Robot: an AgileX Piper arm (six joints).
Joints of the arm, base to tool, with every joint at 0 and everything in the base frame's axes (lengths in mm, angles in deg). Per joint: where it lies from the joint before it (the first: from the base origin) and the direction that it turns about. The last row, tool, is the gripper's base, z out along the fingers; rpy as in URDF.
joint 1: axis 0 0 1 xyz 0 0 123
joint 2: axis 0 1 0 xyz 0 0 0
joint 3: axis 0 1 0 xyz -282.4 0 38.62
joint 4: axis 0.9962 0 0.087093 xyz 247.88 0 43.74
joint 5: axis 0 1 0 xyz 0 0 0
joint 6: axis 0.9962 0 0.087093 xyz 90.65 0 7.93
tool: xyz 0 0 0 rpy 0 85 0
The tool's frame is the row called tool.
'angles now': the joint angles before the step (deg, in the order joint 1, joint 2, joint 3, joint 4, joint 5, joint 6). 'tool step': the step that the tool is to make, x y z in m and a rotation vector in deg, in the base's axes. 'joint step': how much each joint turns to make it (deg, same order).
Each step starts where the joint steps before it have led.
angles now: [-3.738, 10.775, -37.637, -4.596, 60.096, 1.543]
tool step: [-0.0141, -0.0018, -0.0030, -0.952, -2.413, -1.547]
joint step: [-0.024, -3.972, 0.373, -1.905, 1.204, 0.821]
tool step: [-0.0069, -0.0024, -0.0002, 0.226, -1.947, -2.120]
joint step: [0.028, -1.871, 0.005, -2.043, 0.192, 2.198]
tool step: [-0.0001, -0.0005, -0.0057, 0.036, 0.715, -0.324]
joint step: [0.021, -0.689, 1.096, -0.335, 0.346, 0.249]
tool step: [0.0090, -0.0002, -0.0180, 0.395, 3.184, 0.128]
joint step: [-0.051, -0.011, 3.986, 0.213, -0.768, 0.089]
